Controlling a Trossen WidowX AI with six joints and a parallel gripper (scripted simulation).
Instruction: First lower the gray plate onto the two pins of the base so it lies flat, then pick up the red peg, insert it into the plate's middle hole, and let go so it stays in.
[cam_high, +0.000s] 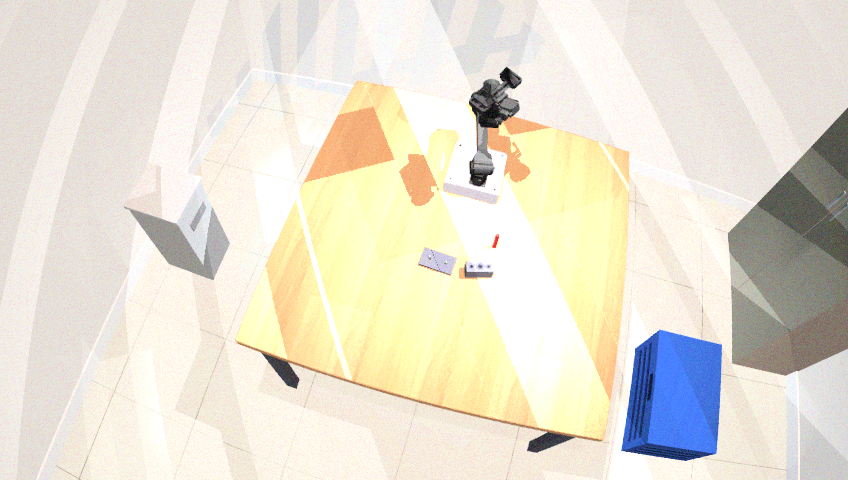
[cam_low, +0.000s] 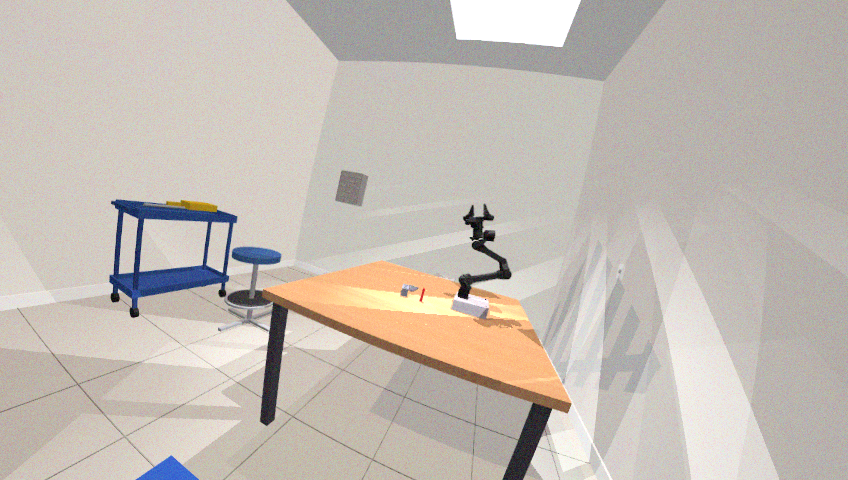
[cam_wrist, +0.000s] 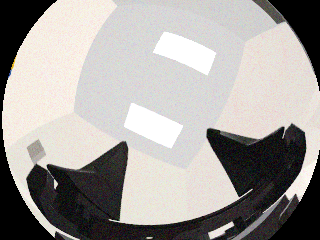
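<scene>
Right now my gripper tip is 300 mm short of the gray plate, 90 mm to the right of it and 610 mm above it. The rest, counted from my gripper tip: gray base: 300 mm ahead, 50 mm to the right, 630 mm below; red peg: 180 mm ahead, 130 mm to the left, 600 mm below.
</scene>
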